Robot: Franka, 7 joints.
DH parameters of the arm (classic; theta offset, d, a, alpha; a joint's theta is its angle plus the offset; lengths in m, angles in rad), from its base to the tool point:
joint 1: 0 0.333 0 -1.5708
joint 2: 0 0 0 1.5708
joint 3: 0 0.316 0.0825 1.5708
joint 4: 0 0 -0.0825 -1.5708
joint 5: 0 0.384 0 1.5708
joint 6: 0 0 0.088 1.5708
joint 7: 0 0.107 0 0
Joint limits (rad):
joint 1: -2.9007..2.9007
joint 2: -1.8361..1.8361
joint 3: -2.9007..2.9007
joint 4: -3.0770..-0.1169
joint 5: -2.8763..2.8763
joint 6: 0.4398..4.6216
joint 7: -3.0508..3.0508
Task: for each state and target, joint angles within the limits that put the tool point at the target. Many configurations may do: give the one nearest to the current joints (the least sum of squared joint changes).
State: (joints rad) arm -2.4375 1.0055 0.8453 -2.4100 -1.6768 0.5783 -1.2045
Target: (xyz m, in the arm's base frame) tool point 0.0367 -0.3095 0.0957
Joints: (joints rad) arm -2.2673 1.1102 0.9907 -2.5275 -1.6487 0.6106 -1.2045
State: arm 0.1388 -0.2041 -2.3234 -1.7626 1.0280 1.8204 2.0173
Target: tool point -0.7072 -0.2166 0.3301
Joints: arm -0.1186 -0.7464 -2.6757 -1.4078 1.0647 2.0918 2.0173
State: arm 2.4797 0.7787 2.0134 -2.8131 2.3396 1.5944 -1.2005
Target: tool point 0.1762 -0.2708 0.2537
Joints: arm 2.8100 0.3034 2.1871 -3.0086 2.3232 1.7656 -1.2005
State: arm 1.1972 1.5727 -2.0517 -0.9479 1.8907 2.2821 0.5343
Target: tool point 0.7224 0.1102 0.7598
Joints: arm 0.6135 1.2031 -2.0779 -0.7289 1.9244 2.3327 0.5343
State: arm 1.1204 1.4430 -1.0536 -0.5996 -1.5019 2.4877 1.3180
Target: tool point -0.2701 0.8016 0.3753
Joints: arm 1.9532 1.4590 -1.0013 -0.1341 -1.4888 2.5820 1.3180
